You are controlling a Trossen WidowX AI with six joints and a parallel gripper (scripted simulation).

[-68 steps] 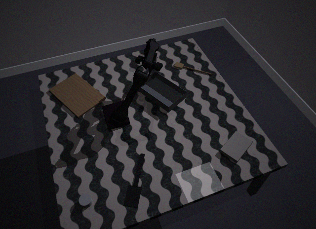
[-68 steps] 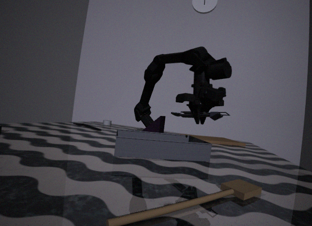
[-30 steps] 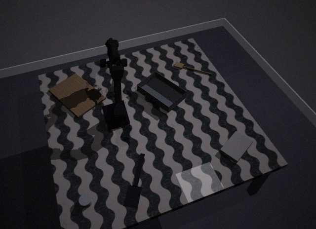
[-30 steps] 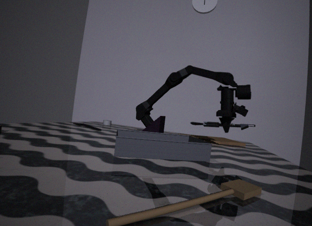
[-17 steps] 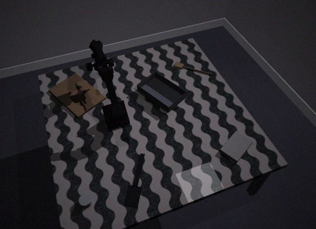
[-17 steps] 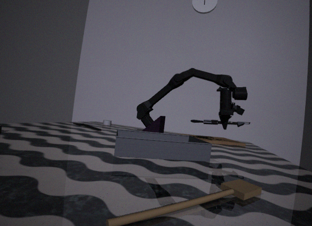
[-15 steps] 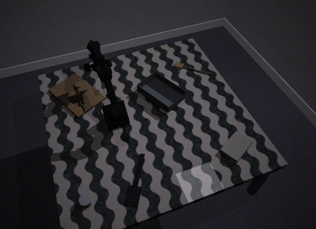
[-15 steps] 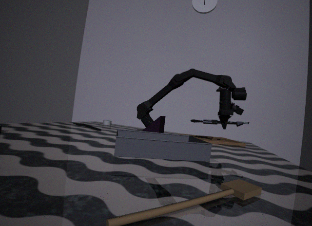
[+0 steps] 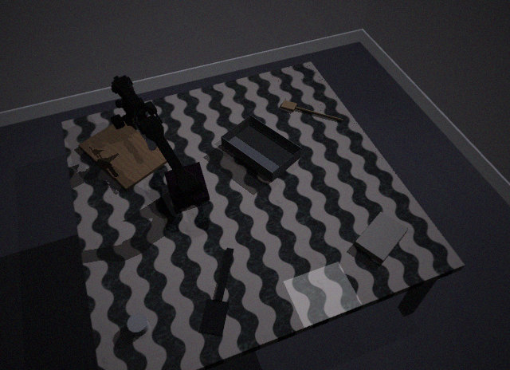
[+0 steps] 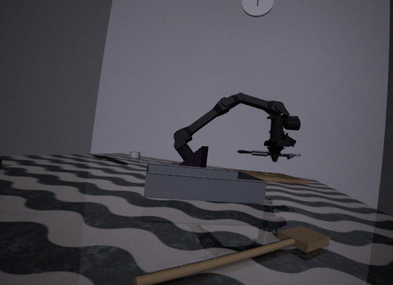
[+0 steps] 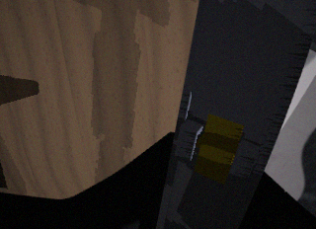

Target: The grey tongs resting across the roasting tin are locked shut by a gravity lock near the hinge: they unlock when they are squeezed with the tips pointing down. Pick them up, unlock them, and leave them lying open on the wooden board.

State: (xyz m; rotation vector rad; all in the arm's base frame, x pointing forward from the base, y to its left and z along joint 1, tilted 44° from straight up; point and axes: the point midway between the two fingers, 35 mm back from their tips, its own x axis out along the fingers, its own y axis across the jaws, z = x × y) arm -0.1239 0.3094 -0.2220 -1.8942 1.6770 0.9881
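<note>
Now: the yellow lock piece 4 cm above my gripper tip, 2 cm to the left of it and 1 cm behind it. The rest, counted from my gripper tip: grey roasting tin 48 cm ahead, 24 cm to the right, 6 cm below; then wooden board 9 cm behind, 8 cm below, 4 cm to the right; then dark spatula 82 cm to the right, 11 cm ahead, 9 cm below.
</note>
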